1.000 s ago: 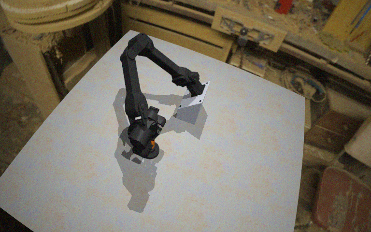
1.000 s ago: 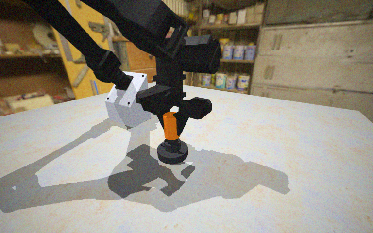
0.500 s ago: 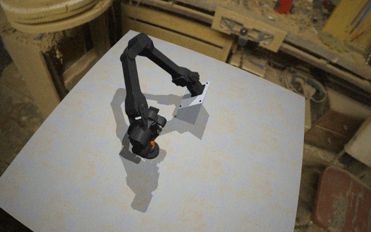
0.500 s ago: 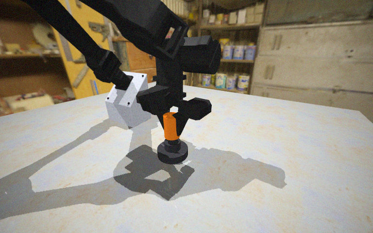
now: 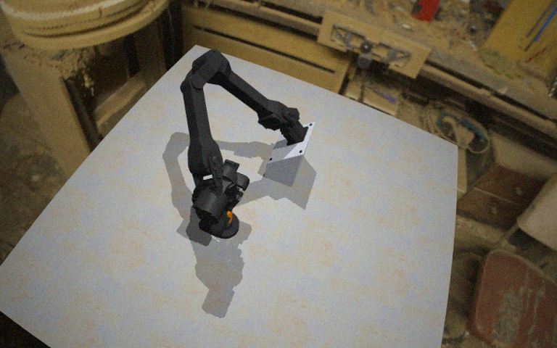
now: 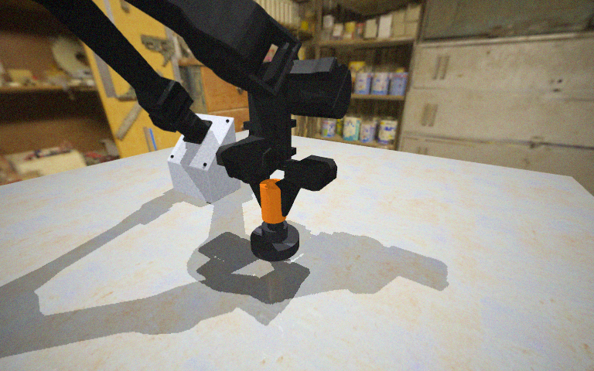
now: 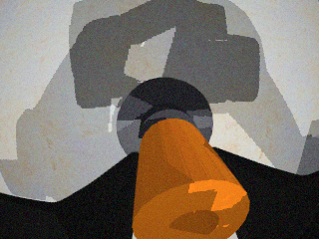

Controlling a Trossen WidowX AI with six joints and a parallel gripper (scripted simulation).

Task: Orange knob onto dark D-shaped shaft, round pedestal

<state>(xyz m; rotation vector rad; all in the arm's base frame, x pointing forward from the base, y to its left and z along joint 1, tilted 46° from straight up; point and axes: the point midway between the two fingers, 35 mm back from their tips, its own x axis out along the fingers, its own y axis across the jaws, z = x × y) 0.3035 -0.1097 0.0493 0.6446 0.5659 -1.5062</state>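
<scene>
My gripper tip is now 40 mm above the dark round pedestal. Also, from my gripper tip: orange knob: 20 mm above.
</scene>
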